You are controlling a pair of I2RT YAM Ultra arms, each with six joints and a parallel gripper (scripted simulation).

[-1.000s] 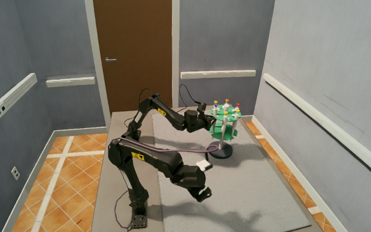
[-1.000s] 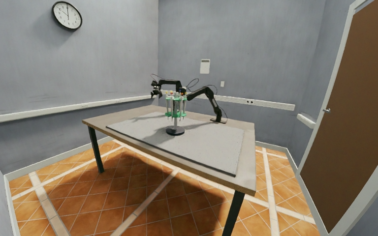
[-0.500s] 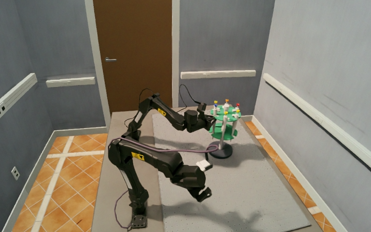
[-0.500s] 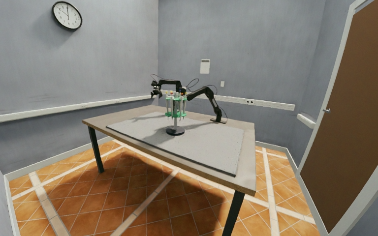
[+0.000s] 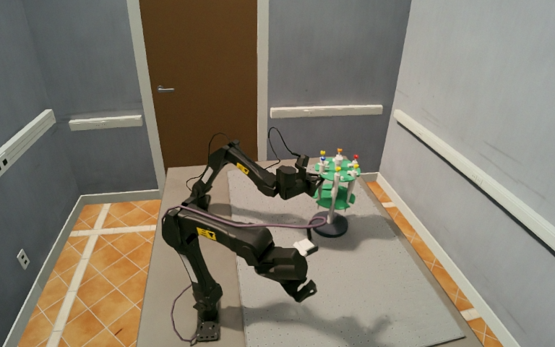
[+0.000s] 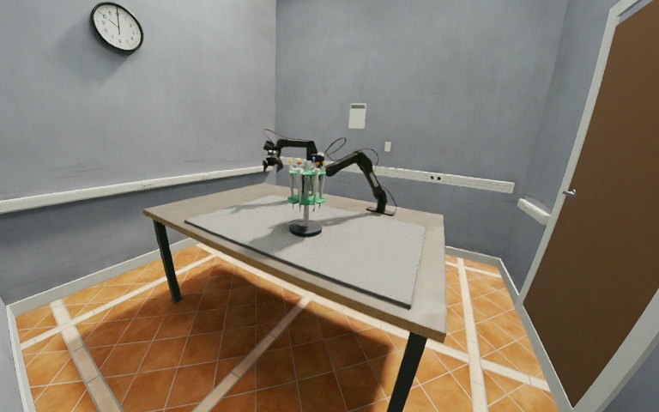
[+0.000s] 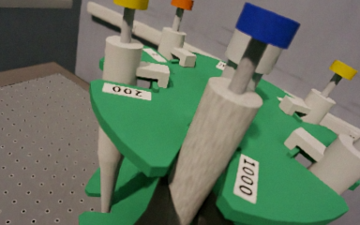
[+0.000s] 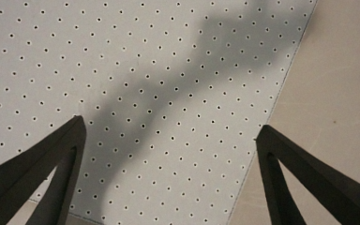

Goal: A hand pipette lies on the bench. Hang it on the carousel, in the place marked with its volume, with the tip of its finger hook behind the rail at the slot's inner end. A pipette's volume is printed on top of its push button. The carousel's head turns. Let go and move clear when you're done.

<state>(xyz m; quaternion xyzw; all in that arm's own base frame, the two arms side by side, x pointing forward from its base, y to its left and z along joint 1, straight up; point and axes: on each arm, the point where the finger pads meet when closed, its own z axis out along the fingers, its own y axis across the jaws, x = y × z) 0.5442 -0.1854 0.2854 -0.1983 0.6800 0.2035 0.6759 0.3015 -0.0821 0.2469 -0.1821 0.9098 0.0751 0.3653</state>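
The pipette is 3 cm below my left hand and 1 cm ahead of it.
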